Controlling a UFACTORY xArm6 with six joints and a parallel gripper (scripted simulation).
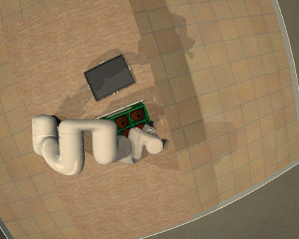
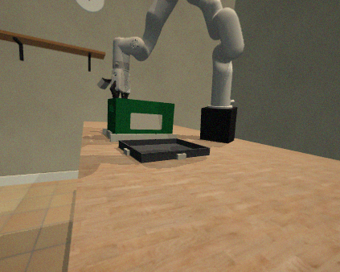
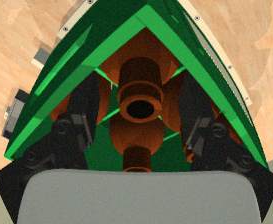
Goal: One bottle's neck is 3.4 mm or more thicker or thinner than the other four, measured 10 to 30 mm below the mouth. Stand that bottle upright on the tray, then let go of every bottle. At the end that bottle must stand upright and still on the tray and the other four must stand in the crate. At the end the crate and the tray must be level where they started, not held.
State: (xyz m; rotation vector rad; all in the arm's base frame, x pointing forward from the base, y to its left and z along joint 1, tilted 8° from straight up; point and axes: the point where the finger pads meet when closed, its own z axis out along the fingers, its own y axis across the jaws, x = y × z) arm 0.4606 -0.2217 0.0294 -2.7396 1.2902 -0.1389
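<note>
Right now my hand is 80 mm past the green crate, 50 mm to the right of it and 70 mm above it. The rest, counted from my hand: brown bottle: 80 mm behind, 90 mm to the left, 70 mm below; then tray: 40 mm behind, 340 mm to the left, 150 mm below.
</note>
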